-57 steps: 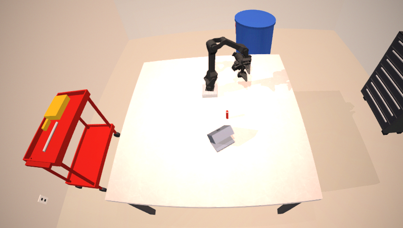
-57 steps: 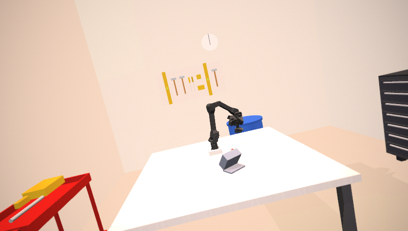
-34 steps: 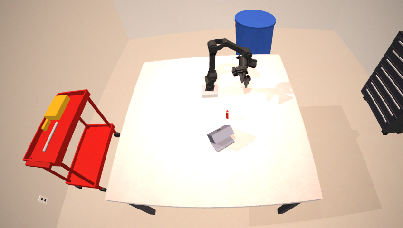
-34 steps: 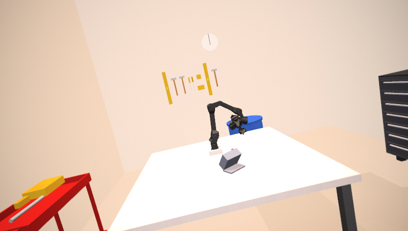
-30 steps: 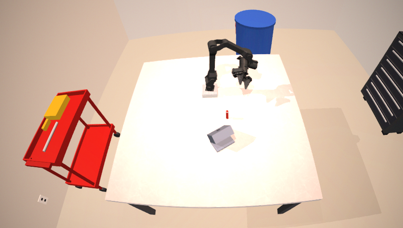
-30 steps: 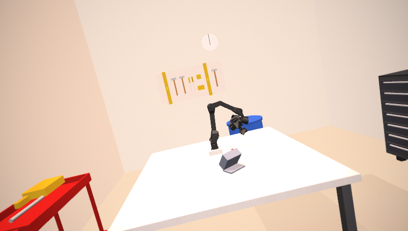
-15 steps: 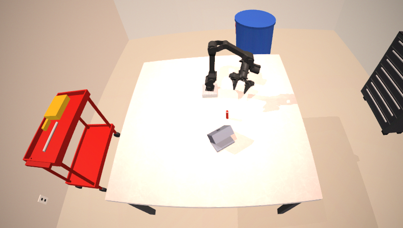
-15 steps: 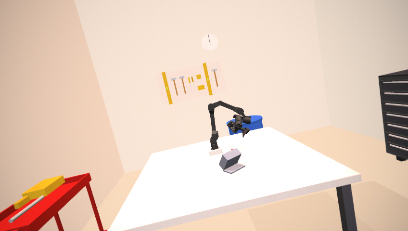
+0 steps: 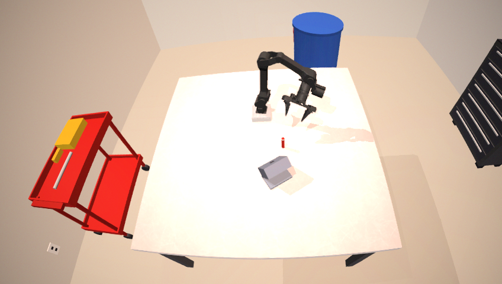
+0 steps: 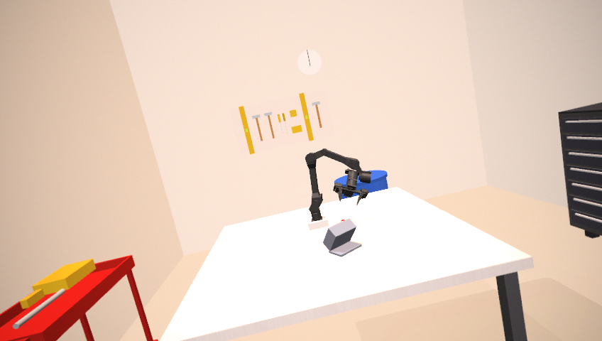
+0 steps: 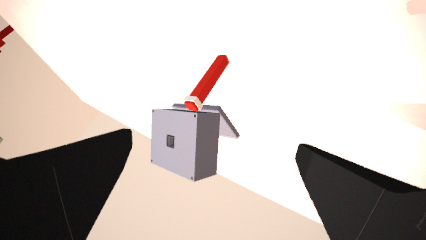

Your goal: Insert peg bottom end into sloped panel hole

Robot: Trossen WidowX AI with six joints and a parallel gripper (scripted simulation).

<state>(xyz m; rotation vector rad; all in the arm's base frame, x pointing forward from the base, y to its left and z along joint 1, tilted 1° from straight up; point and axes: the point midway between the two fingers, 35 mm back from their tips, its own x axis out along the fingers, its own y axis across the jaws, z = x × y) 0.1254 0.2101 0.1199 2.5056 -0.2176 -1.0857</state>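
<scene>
My gripper tip is now 90 mm short of the red square peg, 80 mm above it and 50 mm to the left of it. The rest, counted from my gripper tip: sloped panel (260 mm ahead, 70 mm to the right, 70 mm below).
</scene>
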